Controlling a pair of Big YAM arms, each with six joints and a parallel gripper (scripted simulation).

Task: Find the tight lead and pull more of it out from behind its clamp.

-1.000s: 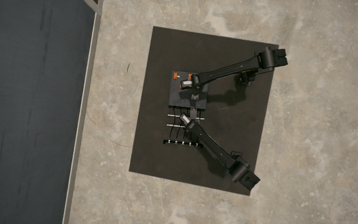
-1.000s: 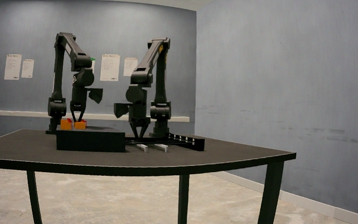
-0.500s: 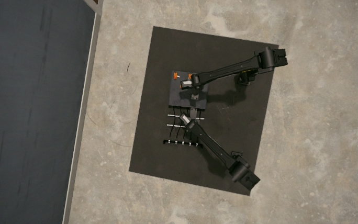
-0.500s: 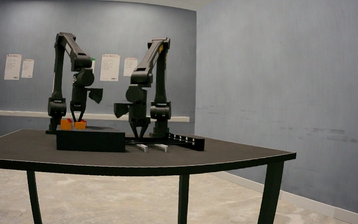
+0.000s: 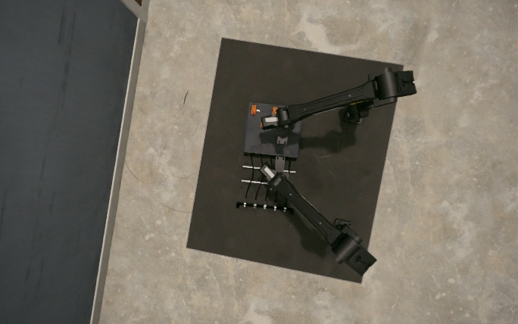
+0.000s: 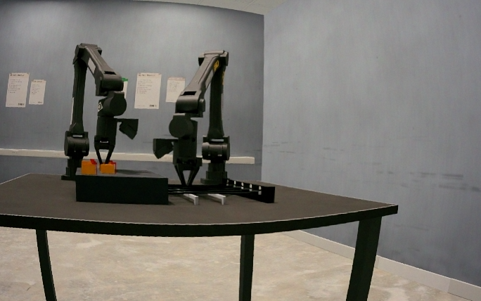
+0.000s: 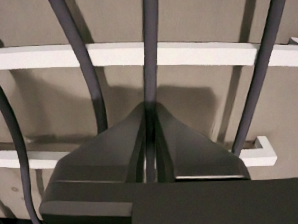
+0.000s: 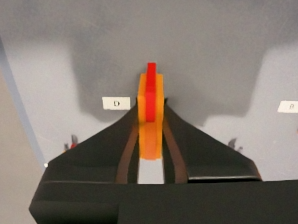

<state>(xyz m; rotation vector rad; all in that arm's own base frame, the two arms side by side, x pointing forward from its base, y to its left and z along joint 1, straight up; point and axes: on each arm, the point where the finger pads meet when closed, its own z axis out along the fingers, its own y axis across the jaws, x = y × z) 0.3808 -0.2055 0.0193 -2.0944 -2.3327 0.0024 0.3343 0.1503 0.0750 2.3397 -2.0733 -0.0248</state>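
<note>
The orange handle is 10 mm to the left of my right hand and 10 mm below it.
</note>
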